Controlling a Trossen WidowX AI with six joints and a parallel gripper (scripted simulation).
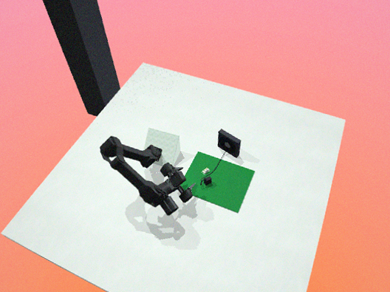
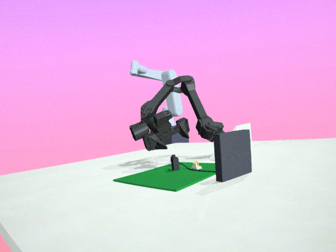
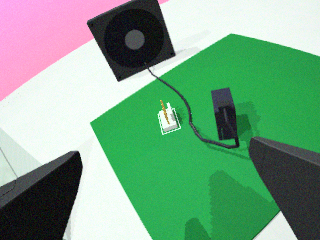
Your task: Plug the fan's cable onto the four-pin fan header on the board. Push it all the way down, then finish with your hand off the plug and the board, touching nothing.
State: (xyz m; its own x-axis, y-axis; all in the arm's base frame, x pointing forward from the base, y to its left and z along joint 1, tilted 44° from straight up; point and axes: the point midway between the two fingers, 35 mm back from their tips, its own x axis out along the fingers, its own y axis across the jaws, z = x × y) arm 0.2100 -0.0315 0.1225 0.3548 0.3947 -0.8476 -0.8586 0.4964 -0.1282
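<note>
Right now my gripper tip is 8 cm short of the dark fan plug, 6 cm above it and 4 cm to the right of it. The rest, counted from my gripper tip: green board: 11 cm ahead, 10 cm below, 7 cm to the left; then white four-pin fan header: 10 cm to the left, 8 cm below, 4 cm ahead; then fan: 25 cm to the left, 10 cm ahead, 2 cm below.
</note>
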